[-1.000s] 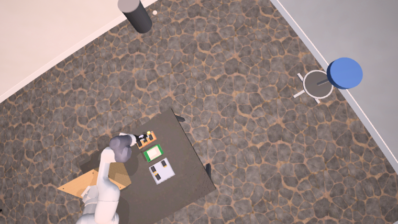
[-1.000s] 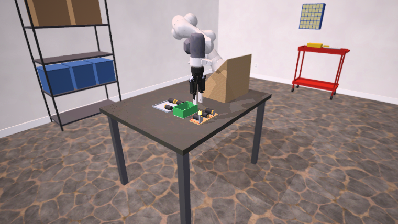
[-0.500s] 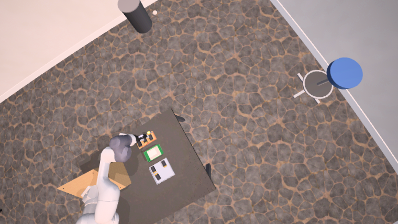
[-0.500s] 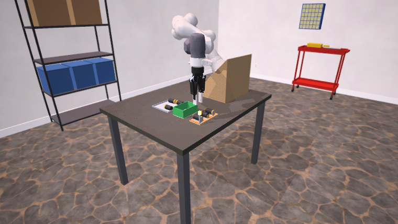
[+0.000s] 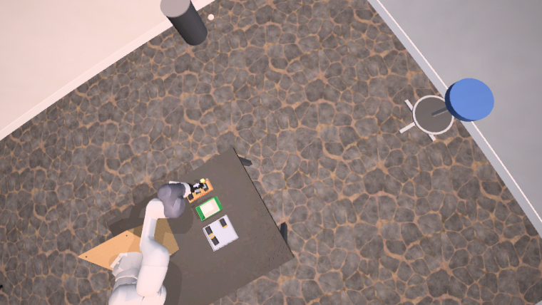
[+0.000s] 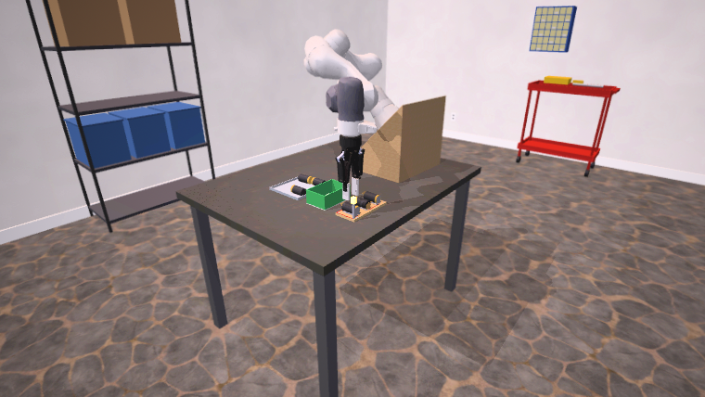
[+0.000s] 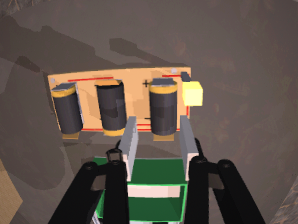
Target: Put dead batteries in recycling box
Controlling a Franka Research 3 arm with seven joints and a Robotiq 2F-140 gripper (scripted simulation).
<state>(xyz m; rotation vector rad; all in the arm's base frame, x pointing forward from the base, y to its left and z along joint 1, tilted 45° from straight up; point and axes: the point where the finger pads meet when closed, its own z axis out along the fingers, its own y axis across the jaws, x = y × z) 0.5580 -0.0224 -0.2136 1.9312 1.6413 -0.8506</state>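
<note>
Right now my hand is 4 cm to the right of the bulb, 4 cm short of it and 2 cm above it. Round my hand: white tray: 33 cm to the right, 10 cm below, 9 cm behind; then green recycling box: 14 cm to the right, 9 cm below, 5 cm behind.
</note>
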